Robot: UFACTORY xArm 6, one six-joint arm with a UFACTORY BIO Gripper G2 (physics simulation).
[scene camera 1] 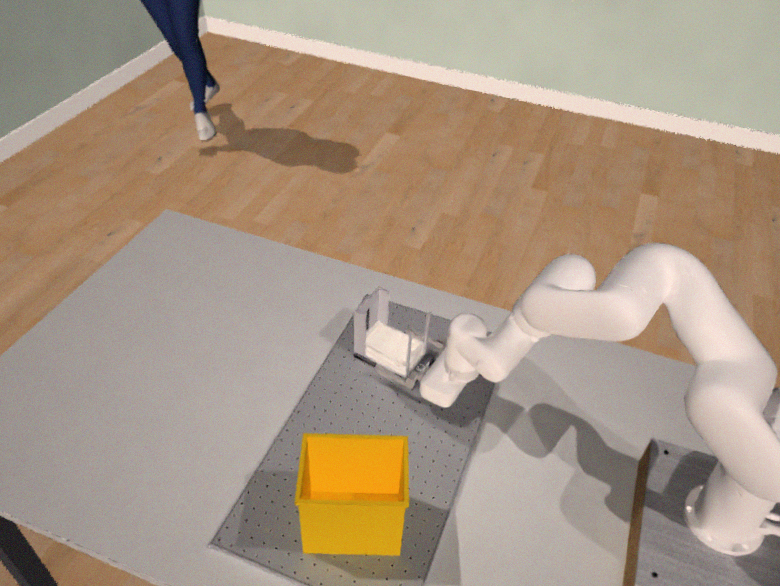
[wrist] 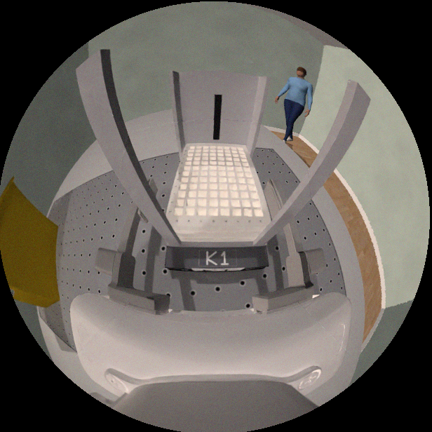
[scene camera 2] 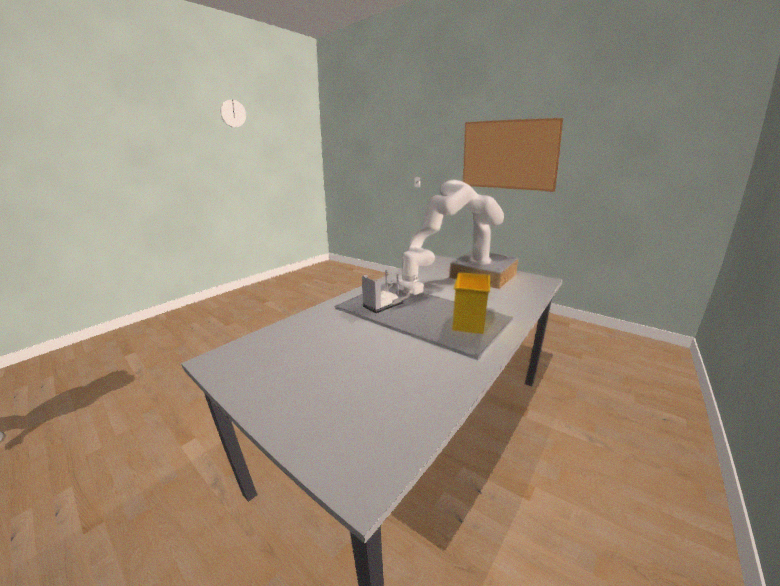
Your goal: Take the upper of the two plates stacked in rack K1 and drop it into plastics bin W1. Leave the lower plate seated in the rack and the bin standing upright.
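Where they show: hand at its tool point: [scene camera 1: 400,353] [scene camera 2: 386,296]; arm's base at its link origin: [scene camera 1: 722,519] [scene camera 2: 480,260].
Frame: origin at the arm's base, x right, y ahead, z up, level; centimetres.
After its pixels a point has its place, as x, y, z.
Note:
Rack K1 [scene camera 1: 360,332] {23.9, 72.0, 0.6} [scene camera 2: 372,292] {26.4, 72.9, 0.7} [wrist: 237,107] stands on the perforated board, with a tall slotted back wall and two front posts. The white gridded upper plate [scene camera 1: 394,342] {27.4, 65.0, -4.1} [scene camera 2: 387,298] {22.8, 66.5, -3.7} [wrist: 217,181] lies flat in it. Its front edge shows in the wrist view, but I cannot clearly tell the lower plate's edge from it. My gripper [scene camera 1: 423,364] [scene camera 2: 403,296] [wrist: 211,201] is open and low at the rack's front end, one finger out to each side of the plates, with gaps and no plate held. Yellow bin W1 [scene camera 1: 351,529] {-19.6, 60.9, 0.6} [scene camera 2: 470,308] {-15.9, 70.4, 1.7} [wrist: 30,250] stands upright.
The perforated board [scene camera 1: 327,393] {12.8, 76.0, -8.5} [scene camera 2: 428,327] {-0.8, 74.3, -8.4} [wrist: 90,215] carries rack and bin on the grey table [scene camera 1: 157,378] {7.5, 113.2, -9.7} [scene camera 2: 327,403] {5.8, 127.3, -9.7}. The front posts rise between the fingers. The arm's base stands on a wood-sided block [scene camera 1: 636,516] {-0.2, 12.6, -5.4} [scene camera 2: 504,274] {-16.2, 8.2, -3.3}. A person [scene camera 1: 186,50] [wrist: 297,95] is beyond the table.

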